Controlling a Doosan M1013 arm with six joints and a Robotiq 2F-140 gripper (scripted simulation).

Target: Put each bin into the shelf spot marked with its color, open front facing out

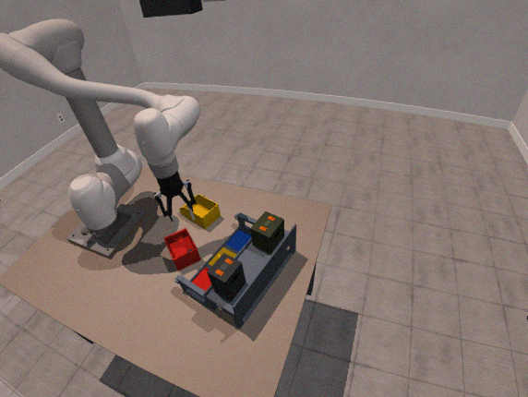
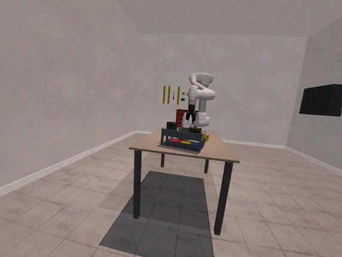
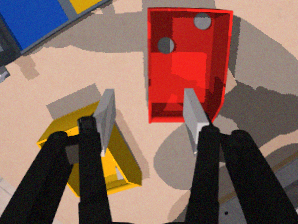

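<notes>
My gripper is now 3 cm past the red bin, 4 cm to the left of it and 15 cm above it. Round my hand: yellow bin 7 cm behind, 17 cm to the left, 15 cm below; grey shelf 30 cm ahead, 5 cm to the right, 9 cm below.
</notes>
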